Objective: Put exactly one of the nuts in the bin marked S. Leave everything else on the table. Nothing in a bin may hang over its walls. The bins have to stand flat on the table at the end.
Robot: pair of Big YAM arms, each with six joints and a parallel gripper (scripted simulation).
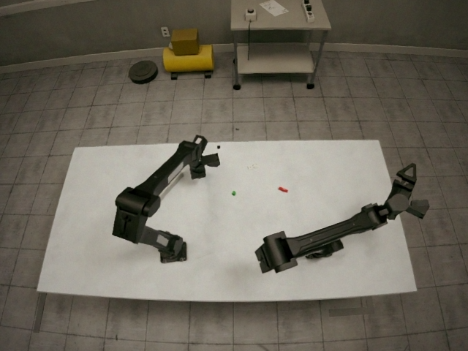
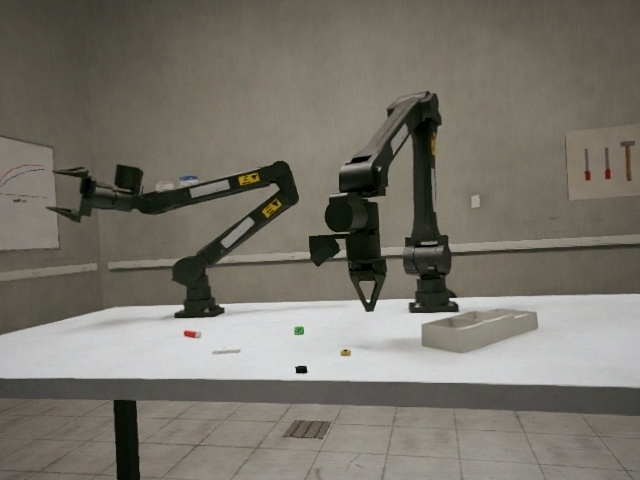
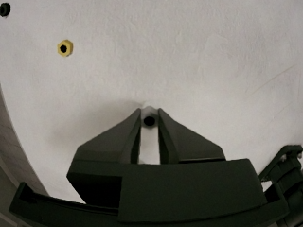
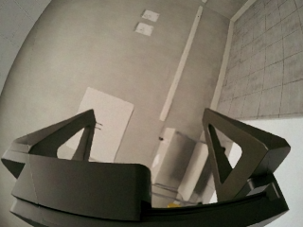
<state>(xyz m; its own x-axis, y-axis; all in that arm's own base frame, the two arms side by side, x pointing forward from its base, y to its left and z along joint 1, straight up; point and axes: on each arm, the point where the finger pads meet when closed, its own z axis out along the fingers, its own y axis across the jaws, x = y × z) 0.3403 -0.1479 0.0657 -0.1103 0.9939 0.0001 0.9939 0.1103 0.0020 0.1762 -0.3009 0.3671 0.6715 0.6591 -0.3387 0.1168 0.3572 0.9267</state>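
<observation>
My left hand is 3 cm past the bin, 20 cm to the right of it and 5 cm above it. The rest, counted from my left hand: grey nut (right at my left hand); then yellow nut (10 cm ahead, 3 cm to the right, 6 cm below); then green cube (7 cm behind, 16 cm to the right, 6 cm below).
</observation>
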